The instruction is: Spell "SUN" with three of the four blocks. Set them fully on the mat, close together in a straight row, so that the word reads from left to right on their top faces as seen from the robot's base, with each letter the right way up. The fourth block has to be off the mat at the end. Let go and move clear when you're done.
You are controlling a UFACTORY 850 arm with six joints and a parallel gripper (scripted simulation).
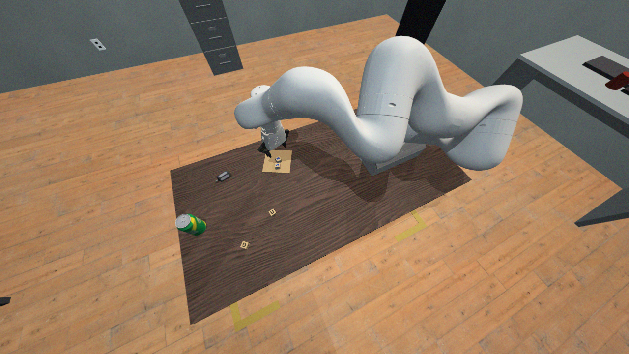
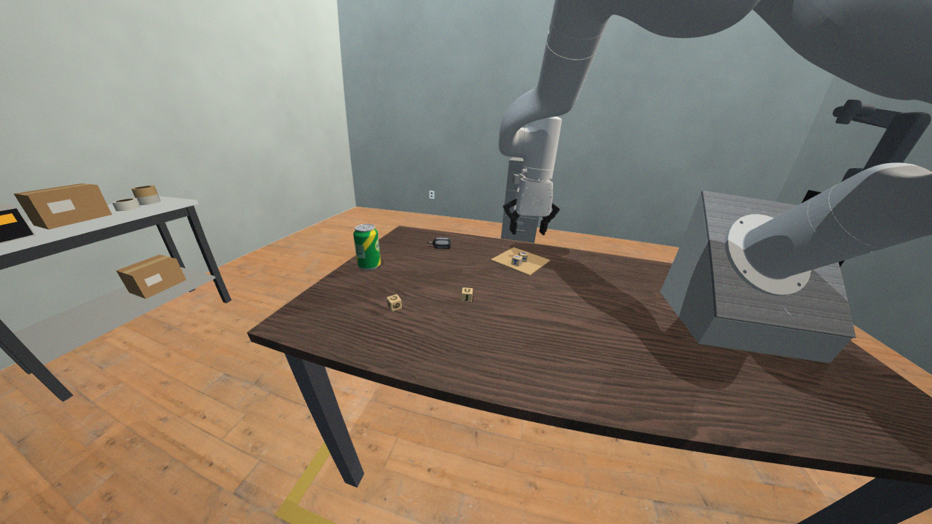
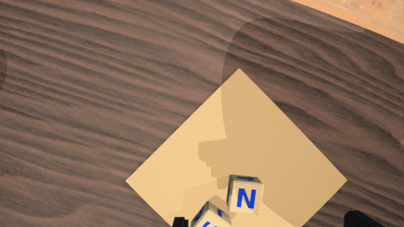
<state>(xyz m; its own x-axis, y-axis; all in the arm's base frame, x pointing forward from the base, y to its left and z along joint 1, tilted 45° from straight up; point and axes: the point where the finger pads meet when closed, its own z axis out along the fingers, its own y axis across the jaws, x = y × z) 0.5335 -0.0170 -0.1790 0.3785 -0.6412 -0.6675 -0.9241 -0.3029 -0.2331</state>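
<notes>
The n block is 90 mm below my hand. Round my hand: s block: 20 mm ahead, 30 mm to the left, 90 mm below; then tan mat: 10 mm ahead, 10 mm to the right, 110 mm below; then u block: 110 mm ahead, 260 mm to the left, 90 mm below.
</notes>
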